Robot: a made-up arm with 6 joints.
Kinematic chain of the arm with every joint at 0, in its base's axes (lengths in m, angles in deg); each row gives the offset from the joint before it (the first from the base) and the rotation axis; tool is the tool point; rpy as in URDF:
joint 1: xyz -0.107 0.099 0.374 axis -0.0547 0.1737 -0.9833
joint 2: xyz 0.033 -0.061 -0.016 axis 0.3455 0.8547 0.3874
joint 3: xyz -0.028 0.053 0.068 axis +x
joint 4: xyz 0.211 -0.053 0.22 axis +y
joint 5: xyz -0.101 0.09 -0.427 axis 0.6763 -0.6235 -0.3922
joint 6: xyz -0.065 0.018 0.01 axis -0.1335 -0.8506 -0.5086
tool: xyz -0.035 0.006 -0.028 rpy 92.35 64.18 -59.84
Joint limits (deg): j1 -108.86..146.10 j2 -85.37..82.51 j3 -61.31..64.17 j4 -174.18..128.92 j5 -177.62..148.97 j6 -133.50..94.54
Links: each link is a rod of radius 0.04 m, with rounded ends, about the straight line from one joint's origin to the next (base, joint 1, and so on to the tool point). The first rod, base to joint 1, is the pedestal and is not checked.
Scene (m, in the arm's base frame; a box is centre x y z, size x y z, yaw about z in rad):
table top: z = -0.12
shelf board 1: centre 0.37 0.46 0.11 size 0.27 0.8 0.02 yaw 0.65
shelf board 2: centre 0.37 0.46 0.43 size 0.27 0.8 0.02 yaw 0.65
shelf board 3: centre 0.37 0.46 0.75 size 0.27 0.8 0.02 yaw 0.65
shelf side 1: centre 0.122 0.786 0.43 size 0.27 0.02 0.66 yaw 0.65
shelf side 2: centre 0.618 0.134 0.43 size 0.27 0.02 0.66 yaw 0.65
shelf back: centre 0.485 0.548 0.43 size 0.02 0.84 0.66 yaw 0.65
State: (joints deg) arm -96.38 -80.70 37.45 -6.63 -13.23 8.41
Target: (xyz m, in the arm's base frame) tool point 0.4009 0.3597 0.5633
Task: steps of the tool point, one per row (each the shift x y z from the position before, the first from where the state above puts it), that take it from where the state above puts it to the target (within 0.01 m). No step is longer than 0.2 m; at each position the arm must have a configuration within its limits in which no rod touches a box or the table.
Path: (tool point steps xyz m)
1: 0.0765 0.0576 0.0659
2: 0.1096 0.0399 0.0511
3: 0.1327 0.0093 0.0333
4: 0.1417 -0.0287 0.0146
5: 0.1352 -0.0681 -0.0033

